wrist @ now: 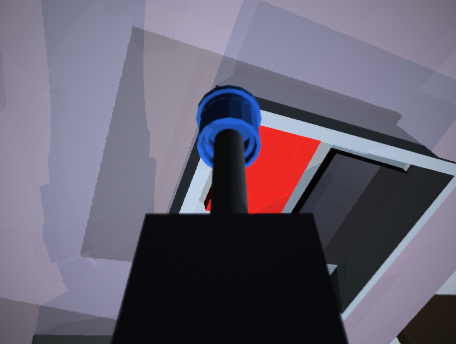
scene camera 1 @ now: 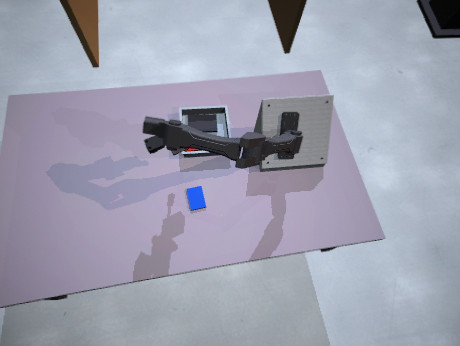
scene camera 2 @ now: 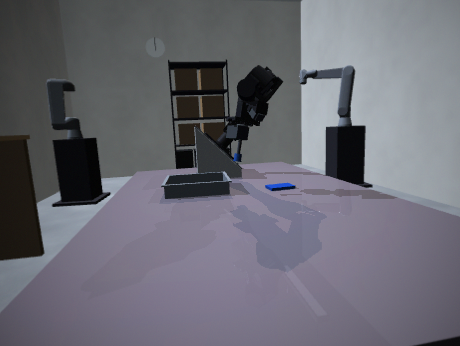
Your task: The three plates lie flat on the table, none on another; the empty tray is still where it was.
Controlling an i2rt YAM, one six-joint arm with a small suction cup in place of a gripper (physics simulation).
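Pixels of known places: hand at its tool point: [wrist: 228, 115] [scene camera 2: 237, 161]; arm's base at its link origin: [scene camera 1: 287, 135] [scene camera 2: 218, 147].
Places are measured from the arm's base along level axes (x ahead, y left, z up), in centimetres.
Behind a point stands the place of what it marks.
Observation:
The blue plate [scene camera 1: 196, 198] @(z -13.2, x 39.3, y 21.7 cm) [scene camera 2: 280, 186] @(z -13.2, x 41.3, y 21.1 cm) lies flat on the table [scene camera 1: 100, 240] @(z -14.2, x 76.5, y 36.9 cm) [scene camera 2: 165, 280] @(z -14.2, x 101.2, y -12.8 cm), outside the tray; it does not show in the wrist view. The grey tray [scene camera 1: 202, 107] @(z -9.2, x 35.5, y -22.0 cm) [scene camera 2: 197, 190] @(z -12.0, x 44.9, y -9.7 cm) [wrist: 350, 140] @(z -9.2, x 45.3, y -8.4 cm) stands on the table. The red plate [scene camera 1: 191, 149] @(z -12.8, x 41.1, y -1.6 cm) [wrist: 286, 160] @(z -12.8, x 40.4, y -6.6 cm) and the dark plate [scene camera 1: 202, 123] @(z -12.9, x 35.7, y -15.5 cm) [wrist: 350, 190] @(z -12.9, x 39.1, y -15.1 cm) lie side by side in the tray. The arm covers part of the red plate in scene camera 1. My blue suction cup [scene camera 2: 237, 157] [wrist: 229, 107] is open and bears no plate. In the wrist view it overlaps the tray's rim beside the red plate.
A slanted grey mounting board [scene camera 1: 312, 115] @(z 5.7, x -9.8, y -6.1 cm) [scene camera 2: 212, 157] @(z -3.9, x 11.3, y -3.6 cm) bears my arm [scene camera 1: 210, 142] @(z 29.6, x 33.7, y 19.5 cm) beside the tray. Beyond the table are a shelf rack [scene camera 2: 197, 65], two grey arms [scene camera 2: 57, 102] [scene camera 2: 346, 92] on black pedestals, and brown furniture [scene camera 1: 86, 30] [scene camera 2: 20, 200].

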